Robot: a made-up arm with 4 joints.
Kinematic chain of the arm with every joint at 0, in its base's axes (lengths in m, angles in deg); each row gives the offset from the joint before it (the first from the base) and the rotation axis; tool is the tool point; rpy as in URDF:
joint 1: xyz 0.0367 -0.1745 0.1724 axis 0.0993 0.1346 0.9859
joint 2: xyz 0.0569 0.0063 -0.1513 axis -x
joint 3: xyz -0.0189 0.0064 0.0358 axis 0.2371 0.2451 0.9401
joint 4: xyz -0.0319 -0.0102 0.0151 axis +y
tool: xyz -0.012 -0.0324 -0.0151 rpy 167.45 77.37 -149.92
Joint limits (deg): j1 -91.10..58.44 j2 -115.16..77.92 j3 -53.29..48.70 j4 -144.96..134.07
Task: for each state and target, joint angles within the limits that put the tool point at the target. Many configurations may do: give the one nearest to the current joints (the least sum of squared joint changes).
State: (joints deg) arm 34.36 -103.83 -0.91 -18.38
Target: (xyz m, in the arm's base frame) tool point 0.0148 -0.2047 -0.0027
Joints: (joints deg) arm 28.50 -107.48 -24.76 24.60
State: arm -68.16 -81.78 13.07 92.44
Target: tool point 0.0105 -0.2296 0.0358
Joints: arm -13.81 -51.08 -7.72 74.95
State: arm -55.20 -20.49 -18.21 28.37
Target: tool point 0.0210 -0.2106 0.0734
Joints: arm -39.55 7.53 14.34 33.37
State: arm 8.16 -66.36 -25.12 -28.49
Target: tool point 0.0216 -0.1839 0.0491
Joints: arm 6.08 -7.89 -34.23 -27.59
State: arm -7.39 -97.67 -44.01 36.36
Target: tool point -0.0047 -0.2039 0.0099
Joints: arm -45.73 -101.08 -33.62 71.50
